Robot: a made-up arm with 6 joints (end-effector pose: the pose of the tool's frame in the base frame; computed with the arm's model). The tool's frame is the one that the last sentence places.
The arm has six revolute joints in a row. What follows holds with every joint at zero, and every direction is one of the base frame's. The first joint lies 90 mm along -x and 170 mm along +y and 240 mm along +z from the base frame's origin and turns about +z. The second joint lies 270 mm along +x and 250 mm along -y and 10 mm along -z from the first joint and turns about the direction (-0.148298, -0.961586, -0.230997). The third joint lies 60 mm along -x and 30 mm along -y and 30 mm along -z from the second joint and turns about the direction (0.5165, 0.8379, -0.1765). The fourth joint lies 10 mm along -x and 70 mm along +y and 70 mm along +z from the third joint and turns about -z. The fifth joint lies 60 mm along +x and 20 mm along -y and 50 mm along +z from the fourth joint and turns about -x. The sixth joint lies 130 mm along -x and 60 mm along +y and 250 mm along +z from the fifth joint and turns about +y. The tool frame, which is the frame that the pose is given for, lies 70 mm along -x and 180 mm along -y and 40 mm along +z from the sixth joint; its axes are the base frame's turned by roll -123.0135, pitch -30.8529 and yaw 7.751 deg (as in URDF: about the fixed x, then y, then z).
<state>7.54 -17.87 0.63 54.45 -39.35 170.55</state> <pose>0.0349 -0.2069 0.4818 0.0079 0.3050 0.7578 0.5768</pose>
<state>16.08 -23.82 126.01 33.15 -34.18 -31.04</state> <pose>0.4519 -0.3247 0.2167 -0.6471 0.6776 0.2861 0.2004</pose>
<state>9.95 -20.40 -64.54 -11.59 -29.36 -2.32</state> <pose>-0.0453 -0.2497 0.5029 -0.6161 -0.6021 -0.1875 0.4719</pose>
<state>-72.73 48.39 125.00 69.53 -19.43 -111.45</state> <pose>-0.4965 -0.2697 0.3900 0.5886 -0.6709 0.3485 0.2865</pose>
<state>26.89 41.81 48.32 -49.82 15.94 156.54</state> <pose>0.3331 -0.0715 0.5355 0.6095 -0.0683 -0.7845 0.0913</pose>
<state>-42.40 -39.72 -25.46 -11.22 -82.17 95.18</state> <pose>-0.2109 -0.4526 0.2779 -0.1574 -0.0211 0.4258 0.8908</pose>
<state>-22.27 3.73 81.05 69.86 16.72 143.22</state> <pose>0.1740 -0.5008 0.3631 0.5190 0.6319 0.4971 0.2902</pose>
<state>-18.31 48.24 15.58 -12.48 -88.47 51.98</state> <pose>-0.0956 -0.4193 0.1371 -0.3480 -0.3236 -0.0490 0.8785</pose>
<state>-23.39 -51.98 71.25 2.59 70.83 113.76</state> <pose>0.4100 -0.2370 0.1257 0.0057 -0.3080 -0.9450 0.1101</pose>
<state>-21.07 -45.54 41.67 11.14 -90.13 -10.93</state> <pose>-0.1580 -0.3497 0.4045 -0.1910 0.7283 -0.2966 0.5874</pose>
